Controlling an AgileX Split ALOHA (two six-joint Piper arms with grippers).
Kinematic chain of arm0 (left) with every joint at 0, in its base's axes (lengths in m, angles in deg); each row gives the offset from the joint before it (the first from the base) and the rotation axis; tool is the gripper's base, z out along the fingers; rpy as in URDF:
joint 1: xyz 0 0 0.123 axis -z
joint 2: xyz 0 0 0 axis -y
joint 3: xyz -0.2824 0 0.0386 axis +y
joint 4: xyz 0.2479 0 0.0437 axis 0.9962 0 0.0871
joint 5: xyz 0 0 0 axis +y
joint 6: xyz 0.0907 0 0.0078 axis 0.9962 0 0.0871
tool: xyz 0 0 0 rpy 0 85 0
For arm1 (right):
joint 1: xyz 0 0 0.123 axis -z
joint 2: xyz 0 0 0 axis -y
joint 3: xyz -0.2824 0 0.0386 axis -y
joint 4: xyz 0.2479 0 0.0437 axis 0.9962 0 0.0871
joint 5: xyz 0 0 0 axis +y
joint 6: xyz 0.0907 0 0.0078 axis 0.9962 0 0.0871
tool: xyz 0 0 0 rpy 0 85 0
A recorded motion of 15 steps. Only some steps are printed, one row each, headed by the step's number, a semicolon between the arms.
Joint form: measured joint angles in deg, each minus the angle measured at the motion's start. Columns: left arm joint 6, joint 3, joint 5, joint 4, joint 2, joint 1; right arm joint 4, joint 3, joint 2, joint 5, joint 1, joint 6.
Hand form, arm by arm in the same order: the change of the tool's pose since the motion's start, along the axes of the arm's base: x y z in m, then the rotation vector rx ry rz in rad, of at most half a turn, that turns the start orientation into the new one. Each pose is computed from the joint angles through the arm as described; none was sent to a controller.
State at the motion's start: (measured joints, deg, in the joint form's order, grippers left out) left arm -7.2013 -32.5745 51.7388 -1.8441 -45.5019 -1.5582; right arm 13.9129 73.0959 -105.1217 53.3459 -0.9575 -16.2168
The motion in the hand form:
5: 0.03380 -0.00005 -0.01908 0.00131 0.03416 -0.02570; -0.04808 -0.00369 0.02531 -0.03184 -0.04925 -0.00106
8: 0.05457 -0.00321 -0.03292 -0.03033 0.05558 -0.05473; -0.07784 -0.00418 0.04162 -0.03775 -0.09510 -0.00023
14: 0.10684 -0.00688 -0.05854 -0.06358 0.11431 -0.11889; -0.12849 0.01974 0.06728 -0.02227 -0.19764 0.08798
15: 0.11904 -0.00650 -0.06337 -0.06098 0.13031 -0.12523; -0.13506 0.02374 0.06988 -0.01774 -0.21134 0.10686
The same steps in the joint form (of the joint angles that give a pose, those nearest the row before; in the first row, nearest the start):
5: 2.36 0.00 -8.08 -1.14 -10.10 0.00; -2.16 -9.75 11.69 -1.03 0.00 0.83
8: 6.28 -0.43 -12.75 -5.16 -16.71 0.00; -2.63 -14.79 19.25 -1.16 -0.12 1.05
14: 15.15 -6.04 -18.49 -12.14 -32.31 0.00; -2.76 -21.44 31.93 -1.10 -6.25 2.10
15: 15.71 -8.04 -18.85 -12.22 -35.63 0.00; -2.70 -22.18 33.46 -1.10 -7.43 2.16

